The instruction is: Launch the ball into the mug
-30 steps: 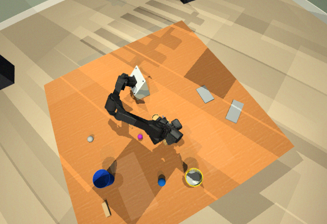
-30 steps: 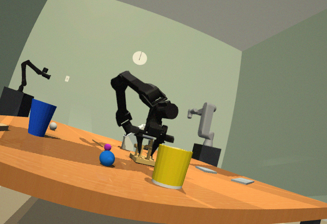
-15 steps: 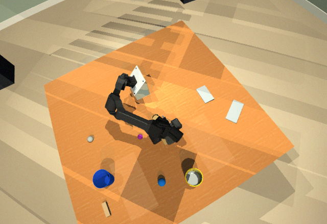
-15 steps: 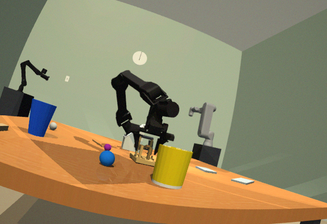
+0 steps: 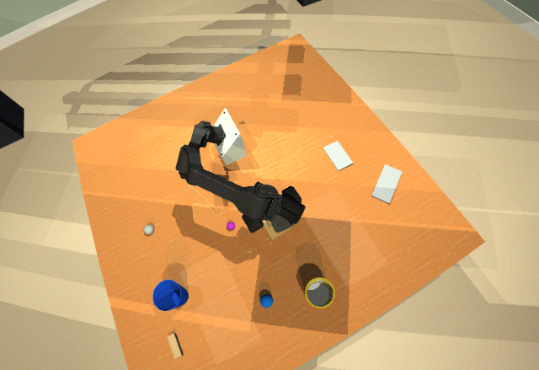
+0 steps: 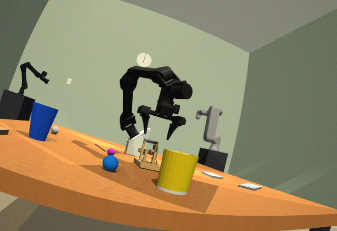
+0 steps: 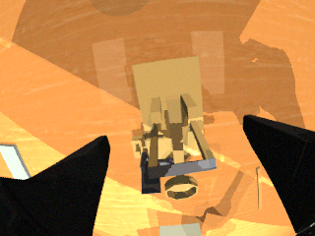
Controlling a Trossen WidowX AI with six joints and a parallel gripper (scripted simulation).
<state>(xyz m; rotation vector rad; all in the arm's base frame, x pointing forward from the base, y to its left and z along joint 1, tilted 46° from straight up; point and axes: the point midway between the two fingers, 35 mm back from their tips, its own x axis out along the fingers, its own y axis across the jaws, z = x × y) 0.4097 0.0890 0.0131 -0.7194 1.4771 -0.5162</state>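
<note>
My gripper tip is now 70 mm past the magenta ball, 160 mm to the left of it and 110 mm above it. From my gripper tip the other things lie so: blue ball 220 mm ahead, 140 mm to the right, 100 mm below; wooden catapult 70 mm behind, 10 mm to the left, 70 mm below; yellow mug 280 mm ahead, 20 mm to the left, 100 mm below.
</note>
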